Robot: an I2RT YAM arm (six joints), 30 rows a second.
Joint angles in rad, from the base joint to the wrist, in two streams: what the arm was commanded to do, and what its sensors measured. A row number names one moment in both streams.
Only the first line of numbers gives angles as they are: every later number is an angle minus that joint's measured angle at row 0.
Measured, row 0:
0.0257 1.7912 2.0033 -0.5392 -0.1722 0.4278
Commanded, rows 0 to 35:
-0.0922 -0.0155 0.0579 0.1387 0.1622 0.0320
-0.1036 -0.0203 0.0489 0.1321 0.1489 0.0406
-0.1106 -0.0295 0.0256 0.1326 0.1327 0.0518
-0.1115 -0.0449 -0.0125 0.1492 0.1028 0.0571
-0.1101 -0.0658 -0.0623 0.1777 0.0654 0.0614
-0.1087 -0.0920 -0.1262 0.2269 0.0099 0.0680
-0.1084 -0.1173 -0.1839 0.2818 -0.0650 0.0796
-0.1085 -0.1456 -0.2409 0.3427 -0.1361 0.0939
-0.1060 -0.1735 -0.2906 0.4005 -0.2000 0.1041
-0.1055 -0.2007 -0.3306 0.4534 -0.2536 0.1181
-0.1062 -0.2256 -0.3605 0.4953 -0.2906 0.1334
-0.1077 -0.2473 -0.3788 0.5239 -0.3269 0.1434
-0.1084 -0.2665 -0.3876 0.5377 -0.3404 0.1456
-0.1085 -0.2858 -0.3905 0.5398 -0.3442 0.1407
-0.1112 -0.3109 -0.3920 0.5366 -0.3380 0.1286
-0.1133 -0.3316 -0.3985 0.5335 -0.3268 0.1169
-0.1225 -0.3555 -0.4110 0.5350 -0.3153 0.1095
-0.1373 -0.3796 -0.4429 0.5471 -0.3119 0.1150
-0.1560 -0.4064 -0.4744 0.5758 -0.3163 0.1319
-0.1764 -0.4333 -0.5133 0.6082 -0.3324 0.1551
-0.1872 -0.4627 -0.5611 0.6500 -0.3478 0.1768
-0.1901 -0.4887 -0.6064 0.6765 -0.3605 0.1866
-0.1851 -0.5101 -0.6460 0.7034 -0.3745 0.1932
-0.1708 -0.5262 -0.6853 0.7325 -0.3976 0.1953
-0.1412 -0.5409 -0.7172 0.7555 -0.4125 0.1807
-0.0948 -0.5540 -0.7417 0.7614 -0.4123 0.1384
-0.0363 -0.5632 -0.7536 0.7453 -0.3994 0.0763
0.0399 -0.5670 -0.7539 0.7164 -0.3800 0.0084
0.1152 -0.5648 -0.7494 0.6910 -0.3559 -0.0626
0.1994 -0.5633 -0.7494 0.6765 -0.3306 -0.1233
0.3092 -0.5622 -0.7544 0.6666 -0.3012 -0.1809
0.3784 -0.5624 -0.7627 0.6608 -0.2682 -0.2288
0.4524 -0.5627 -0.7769 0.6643 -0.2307 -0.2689
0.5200 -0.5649 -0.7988 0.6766 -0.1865 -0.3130
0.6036 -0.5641 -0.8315 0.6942 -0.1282 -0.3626
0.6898 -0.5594 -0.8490 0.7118 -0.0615 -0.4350
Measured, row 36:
0.4708 -0.5340 -0.7976 0.6386 -0.2591 -0.1591
